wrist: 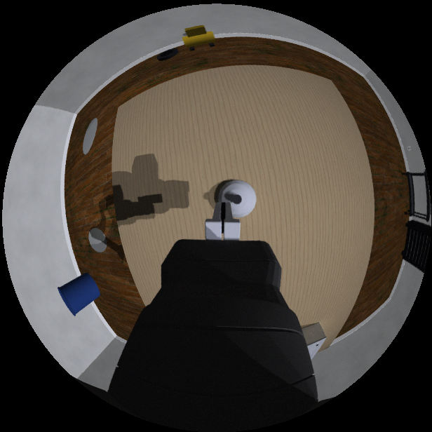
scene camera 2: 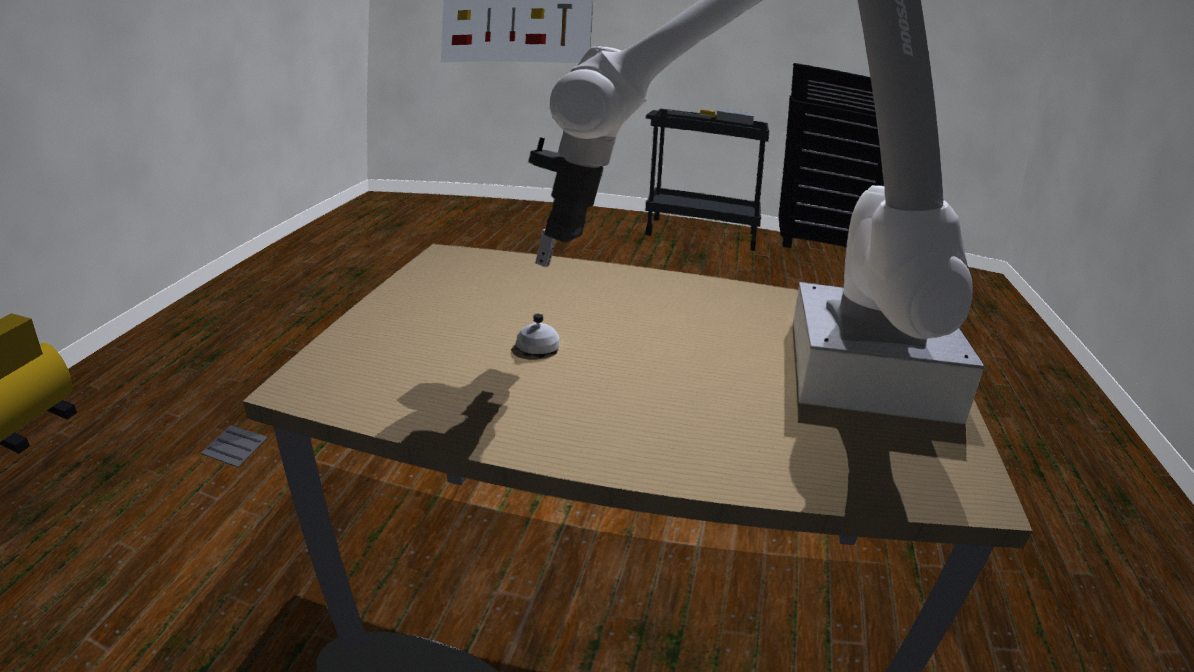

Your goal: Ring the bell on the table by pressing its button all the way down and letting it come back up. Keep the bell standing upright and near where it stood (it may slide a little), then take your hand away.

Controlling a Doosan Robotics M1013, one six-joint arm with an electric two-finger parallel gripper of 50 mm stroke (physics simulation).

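Frame: origin at the arm's base, x left, y back, z up, level; metres.
Where they show: gripper, fingertip midpoint: (scene camera 2: 542,264); arm's base, link origin: (scene camera 2: 875,325).
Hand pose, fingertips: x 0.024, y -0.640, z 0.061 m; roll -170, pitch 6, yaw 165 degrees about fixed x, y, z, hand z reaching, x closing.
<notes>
Each offset is from my fingertips to the top centre of the thing. Level surfaces: height alone.
The bell {dx -0.016, dy -0.008, dz -0.108 m} (scene camera 2: 537,340) (wrist: 246,198), a pale dome on a dark base, stands upright on the wooden table {dz -0.174 m} (scene camera 2: 668,375) (wrist: 260,115). Its dark button {dx -0.016, dy -0.008, dz -0.108 m} (scene camera 2: 538,318) (wrist: 235,199) sticks up from the top of the dome. My gripper (scene camera 2: 543,263) (wrist: 222,211) is shut with nothing between its fingers. In the scene view it hangs well above the bell, apart from the button. In the wrist view the fingertips overlap the lower left edge of the dome.
The robot's pale base block (scene camera 2: 885,386) (wrist: 317,346) stands at the right end of the table. The arm's shadow falls on the table near the bell. A dark cart (scene camera 2: 708,126) and a black cabinet (scene camera 2: 788,158) stand behind the table.
</notes>
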